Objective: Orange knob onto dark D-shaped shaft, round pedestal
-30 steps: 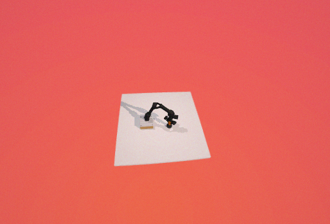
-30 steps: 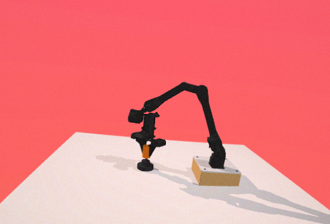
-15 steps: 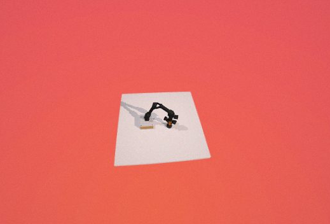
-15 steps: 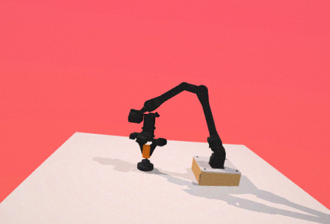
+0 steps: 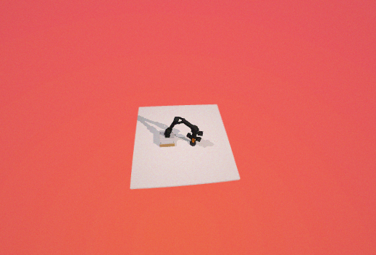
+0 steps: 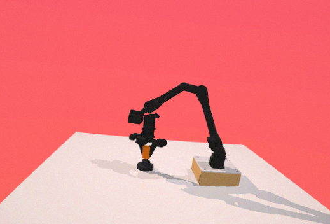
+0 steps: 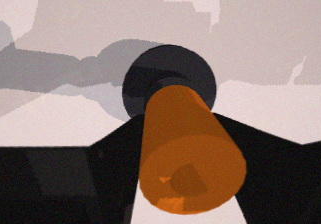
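Now: gripper tip 40 mm above the round pedestal. Also, from my gripper tip: orange knob 20 mm above.
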